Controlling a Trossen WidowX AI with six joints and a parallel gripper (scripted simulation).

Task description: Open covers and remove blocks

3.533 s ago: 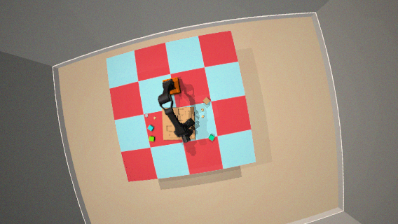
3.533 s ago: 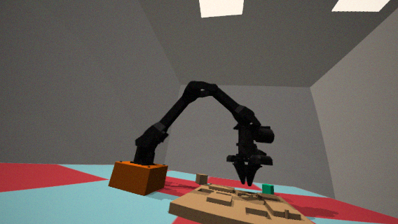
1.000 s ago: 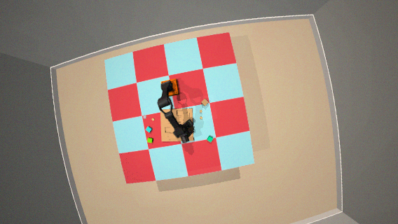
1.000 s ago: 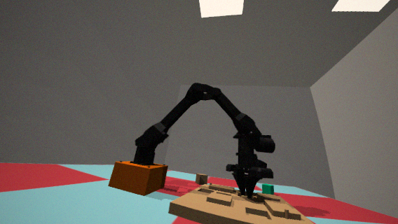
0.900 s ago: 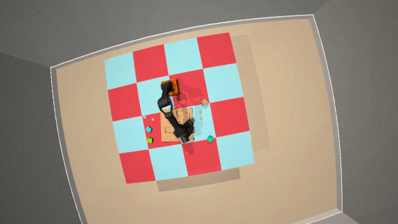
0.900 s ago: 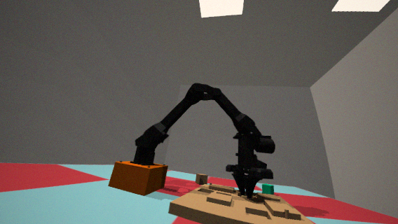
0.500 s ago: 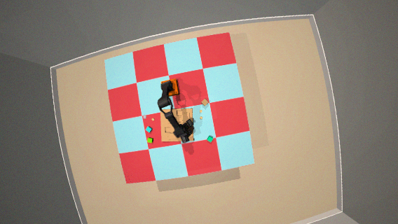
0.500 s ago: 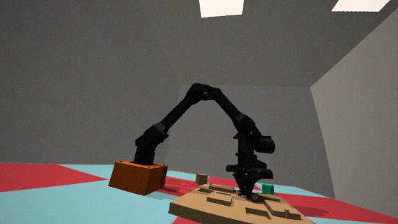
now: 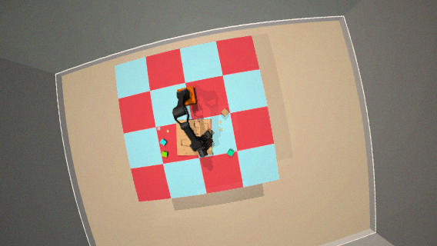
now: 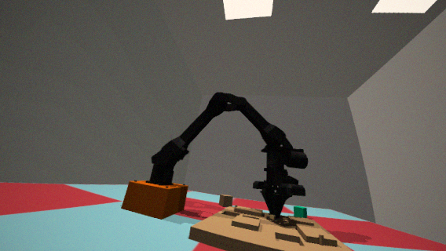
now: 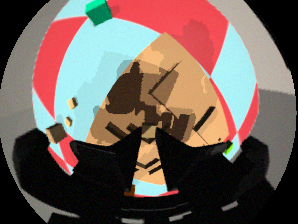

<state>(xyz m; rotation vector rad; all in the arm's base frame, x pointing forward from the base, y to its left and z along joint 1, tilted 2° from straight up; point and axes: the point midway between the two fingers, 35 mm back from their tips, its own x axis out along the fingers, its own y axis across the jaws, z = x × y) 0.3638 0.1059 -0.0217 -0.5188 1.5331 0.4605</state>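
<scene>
Right now my gripper tip is 1 cm past the tan puzzle board, 5 cm to the left of it and 1 cm above it. Also, from my gripper tip: brown block 21 cm behind, 20 cm to the left; cyan block 1 cm ahead, 33 cm to the right, 1 cm below; bright green block 11 cm ahead, 33 cm to the right, 1 cm below.
</scene>
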